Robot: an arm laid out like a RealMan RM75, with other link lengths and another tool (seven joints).
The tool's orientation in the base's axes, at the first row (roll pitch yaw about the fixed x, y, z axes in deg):
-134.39, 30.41, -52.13
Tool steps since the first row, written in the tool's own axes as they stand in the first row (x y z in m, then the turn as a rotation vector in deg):
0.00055, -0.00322, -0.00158, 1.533, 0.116, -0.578
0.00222, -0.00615, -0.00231, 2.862, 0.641, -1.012
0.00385, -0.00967, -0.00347, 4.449, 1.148, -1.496
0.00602, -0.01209, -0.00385, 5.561, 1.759, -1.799
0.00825, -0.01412, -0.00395, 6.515, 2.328, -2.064
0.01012, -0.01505, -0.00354, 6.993, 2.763, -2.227
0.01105, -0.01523, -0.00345, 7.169, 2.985, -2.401
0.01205, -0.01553, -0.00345, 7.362, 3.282, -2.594
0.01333, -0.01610, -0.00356, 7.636, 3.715, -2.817
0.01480, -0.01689, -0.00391, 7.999, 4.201, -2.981
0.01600, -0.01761, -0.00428, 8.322, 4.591, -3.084
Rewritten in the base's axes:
0.00224, -0.00105, 0.00266, 0.521, -1.475, -0.499
0.00514, -0.00229, 0.00406, 0.668, -2.768, -1.233
0.00832, -0.00372, 0.00610, 0.948, -4.268, -2.057
0.01121, -0.00512, 0.00673, 0.958, -5.331, -2.814
0.01393, -0.00642, 0.00691, 0.931, -6.253, -3.487
0.01578, -0.00727, 0.00629, 0.791, -6.758, -3.899
0.01645, -0.00781, 0.00587, 0.652, -7.035, -4.020
0.01721, -0.00845, 0.00555, 0.457, -7.347, -4.184
0.01829, -0.00932, 0.00532, 0.189, -7.756, -4.455
0.01956, -0.01045, 0.00528, -0.051, -8.191, -4.840
0.02062, -0.01143, 0.00534, -0.218, -8.541, -5.181

